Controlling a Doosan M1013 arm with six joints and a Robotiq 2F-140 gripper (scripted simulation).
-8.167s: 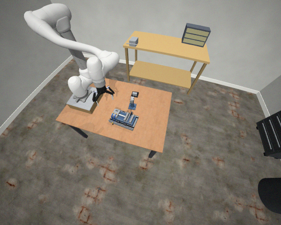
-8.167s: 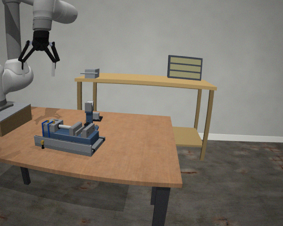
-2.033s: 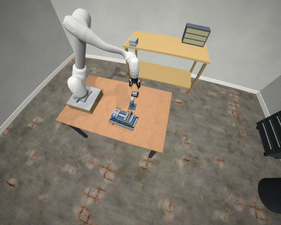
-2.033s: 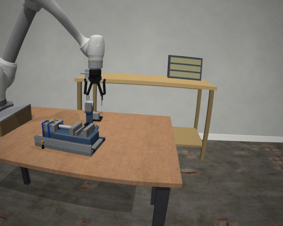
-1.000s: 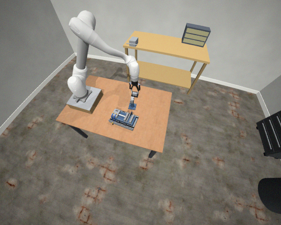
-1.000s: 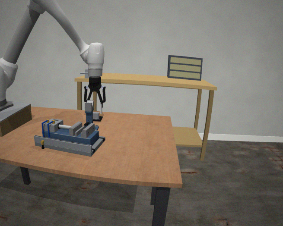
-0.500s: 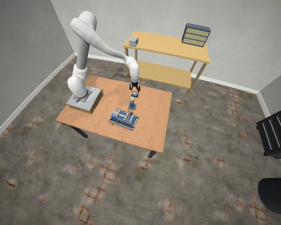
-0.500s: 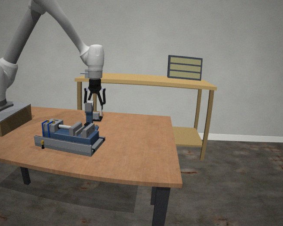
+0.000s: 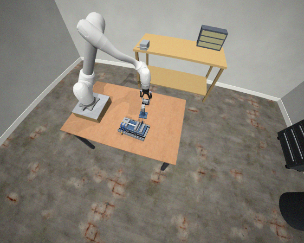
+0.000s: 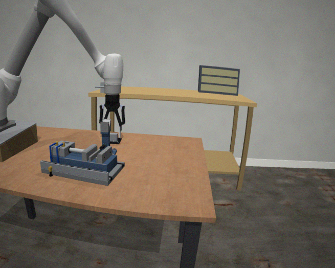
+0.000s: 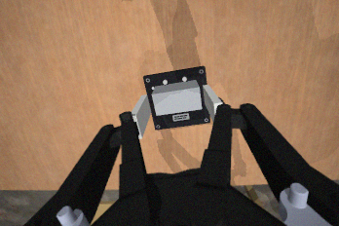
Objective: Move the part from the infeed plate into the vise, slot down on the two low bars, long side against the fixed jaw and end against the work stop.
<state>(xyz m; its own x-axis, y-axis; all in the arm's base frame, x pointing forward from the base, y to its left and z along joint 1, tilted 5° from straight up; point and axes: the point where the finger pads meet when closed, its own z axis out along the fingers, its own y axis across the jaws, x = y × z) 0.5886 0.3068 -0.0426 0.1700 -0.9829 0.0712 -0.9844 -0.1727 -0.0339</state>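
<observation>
Now: hand 30 mm above the part. From my hand the other things lie so: V-block base 40 mm ahead, 190 mm to the right, 50 mm below; then black infeed plate 10 mm to the left, 50 mm below; then V-block post 40 mm ahead, 190 mm to the right.
</observation>
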